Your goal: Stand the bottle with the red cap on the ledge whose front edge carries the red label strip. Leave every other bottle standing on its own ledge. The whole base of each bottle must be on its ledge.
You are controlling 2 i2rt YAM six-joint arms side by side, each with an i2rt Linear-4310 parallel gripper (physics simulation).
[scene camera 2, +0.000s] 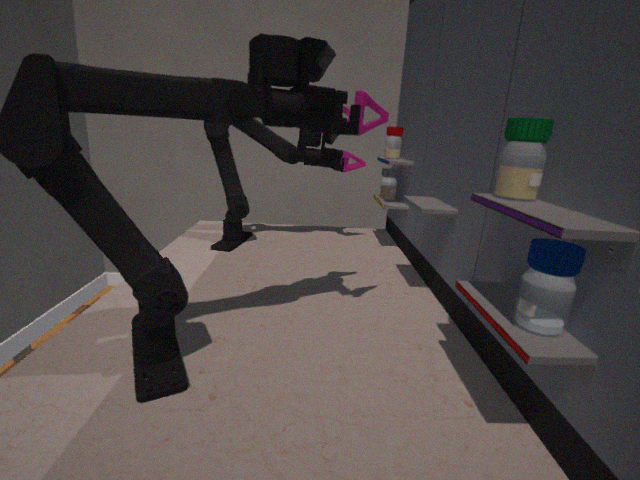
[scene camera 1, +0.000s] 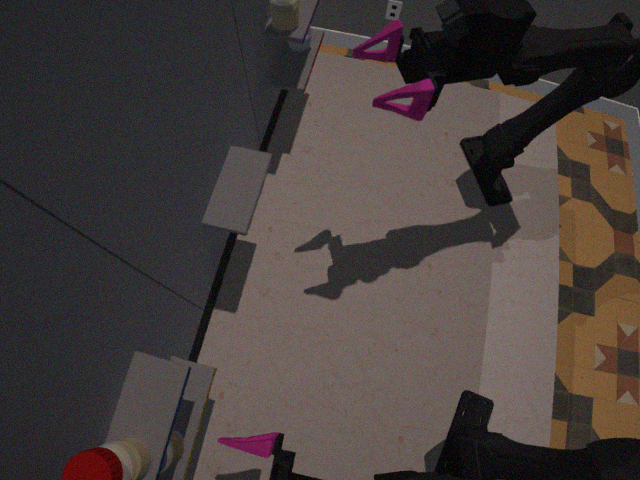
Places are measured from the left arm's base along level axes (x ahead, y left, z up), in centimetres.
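Pixels of known places: left gripper, between the fingertips: (scene camera 2: pixel 363 163) (scene camera 1: pixel 209 476); right gripper, between the fingertips: (scene camera 2: pixel 371 117) (scene camera 1: pixel 362 76); left arm's base, origin of its link: (scene camera 2: pixel 233 241) (scene camera 1: pixel 462 441); right arm's base, origin of its link: (scene camera 2: pixel 157 358) (scene camera 1: pixel 485 170).
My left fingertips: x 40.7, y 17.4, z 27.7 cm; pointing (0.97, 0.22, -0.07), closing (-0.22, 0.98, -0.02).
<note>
For each thing: its top centre in the pictures, then the offset to it from my left fingertips. "pt": a spot on its surface instead.
- red-capped bottle, centre of its top: (scene camera 2: pixel 395 127) dx +9.7, dy +2.0, dz +12.6 cm
- blue-strip ledge, centre of its top: (scene camera 1: pixel 137 434) (scene camera 2: pixel 394 159) dx +10.5, dy -0.8, dz +2.1 cm
- red-strip ledge, a spot on its surface: (scene camera 2: pixel 560 350) pt dx +28.0, dy -88.0, dz -11.9 cm
- blue-capped bottle, centre of its top: (scene camera 2: pixel 558 245) dx +27.4, dy -83.0, dz -1.4 cm
- green-capped bottle, centre of its top: (scene camera 2: pixel 530 119) dx +25.2, dy -73.0, dz +12.6 cm
- purple-strip ledge, centre of its top: (scene camera 2: pixel 539 207) (scene camera 1: pixel 296 3) dx +26.0, dy -79.3, dz +2.1 cm
- small bottle, centre of its top: (scene camera 2: pixel 390 168) dx +9.5, dy +3.1, dz -1.4 cm
- yellow-strip ledge, centre of its top: (scene camera 1: pixel 174 421) (scene camera 2: pixel 390 200) dx +10.5, dy -0.8, dz -11.9 cm
- unmarked ledge, centre of its top: (scene camera 1: pixel 237 186) (scene camera 2: pixel 428 202) dx +18.3, dy -40.1, dz -4.9 cm
The red-capped bottle (scene camera 1: pixel 93 465) (scene camera 2: pixel 393 143) stands upright on the blue-strip ledge (scene camera 1: pixel 147 387) (scene camera 2: pixel 404 162). The red-strip ledge (scene camera 2: pixel 560 350) is low at the right in scene camera 2; a blue-capped bottle (scene camera 2: pixel 546 297) stands on it. A green-capped bottle (scene camera 2: pixel 519 170) (scene camera 1: pixel 284 15) stands on the purple-strip ledge (scene camera 2: pixel 589 219) above. A small bottle (scene camera 2: pixel 388 189) stands on the yellow-strip ledge (scene camera 2: pixel 397 205); its cap is hidden. My left gripper (scene camera 2: pixel 361 163) is open and empty, short of the red-capped bottle; one finger shows in scene camera 1. My right gripper (scene camera 1: pixel 363 78) (scene camera 2: pixel 381 115) is open in the air, empty.
An unmarked ledge (scene camera 1: pixel 237 188) (scene camera 2: pixel 431 204) sticks out between the two ledge groups, with no bottle on it. The blue-strip ledge is above the yellow-strip one. The purple-strip ledge overhangs the red-strip ledge. The wall (scene camera 1: pixel 129 155) (scene camera 2: pixel 465 129) is behind all ledges.
</note>
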